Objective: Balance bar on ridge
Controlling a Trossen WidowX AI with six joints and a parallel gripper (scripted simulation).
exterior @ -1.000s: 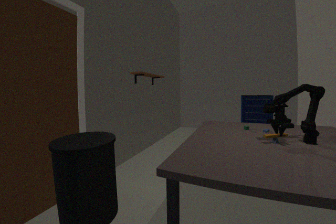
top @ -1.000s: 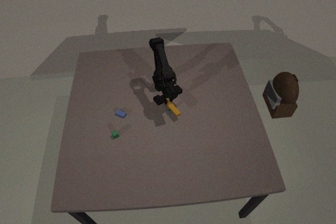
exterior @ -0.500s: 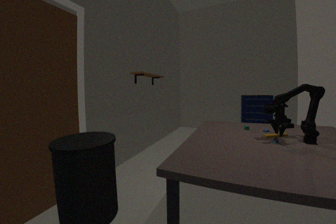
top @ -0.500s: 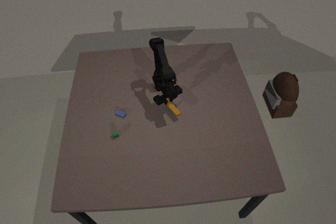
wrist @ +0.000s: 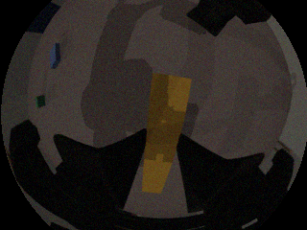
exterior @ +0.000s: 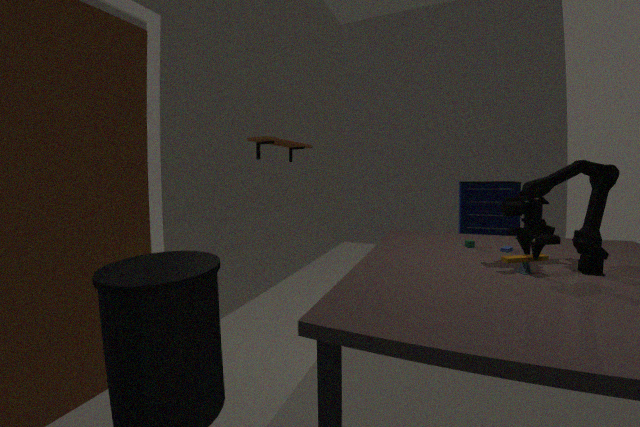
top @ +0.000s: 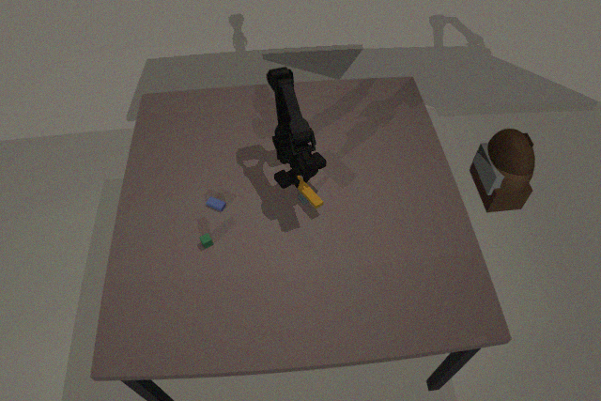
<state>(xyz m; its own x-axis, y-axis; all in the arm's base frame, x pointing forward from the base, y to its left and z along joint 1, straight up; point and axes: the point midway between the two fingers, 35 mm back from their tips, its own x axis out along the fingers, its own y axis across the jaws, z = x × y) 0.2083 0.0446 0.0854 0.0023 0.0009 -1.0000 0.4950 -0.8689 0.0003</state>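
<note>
Right now my gripper tip is 20 mm short of the yellow bar and 10 mm to the right of it. From my gripper tip the other things lie so: blue flat block (30 mm ahead, 310 mm to the right, 40 mm below); green cube (190 mm ahead, 340 mm to the right, 30 mm below).
</note>
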